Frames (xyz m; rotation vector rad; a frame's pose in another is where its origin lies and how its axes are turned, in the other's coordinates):
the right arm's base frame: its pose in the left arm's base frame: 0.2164 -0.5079 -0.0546 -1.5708 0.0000 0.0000
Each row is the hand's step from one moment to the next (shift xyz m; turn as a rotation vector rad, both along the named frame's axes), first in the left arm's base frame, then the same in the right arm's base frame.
Working: the left arm's base frame: its pose in the right arm's base frame: -0.2164 -0.0546 0.5079 1.5708 0.0000 0.0000

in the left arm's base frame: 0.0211 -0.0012 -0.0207 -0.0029 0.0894 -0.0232
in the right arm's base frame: 0.0211 0.0207 -0.0012 -0.0029 0.0232 0.0894
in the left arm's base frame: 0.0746 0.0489 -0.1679 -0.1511 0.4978 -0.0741
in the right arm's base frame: 0.0746 0.1679 0.0489 -0.1511 0.0741 0.4978
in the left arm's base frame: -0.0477 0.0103 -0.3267 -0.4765 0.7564 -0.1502
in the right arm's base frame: -0.0477 0.3267 0.0103 -0.4765 0.1502 0.7564
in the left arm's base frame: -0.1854 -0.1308 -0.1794 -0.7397 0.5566 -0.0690
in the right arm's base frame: -0.1854 0.1794 -0.1308 -0.7397 0.0690 0.5566
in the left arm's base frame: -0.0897 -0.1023 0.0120 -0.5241 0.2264 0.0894
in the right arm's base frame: -0.0897 -0.0120 -0.1023 -0.5241 -0.0894 0.2264
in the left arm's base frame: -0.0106 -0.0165 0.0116 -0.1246 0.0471 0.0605
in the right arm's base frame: -0.0106 -0.0116 -0.0165 -0.1246 -0.0605 0.0471
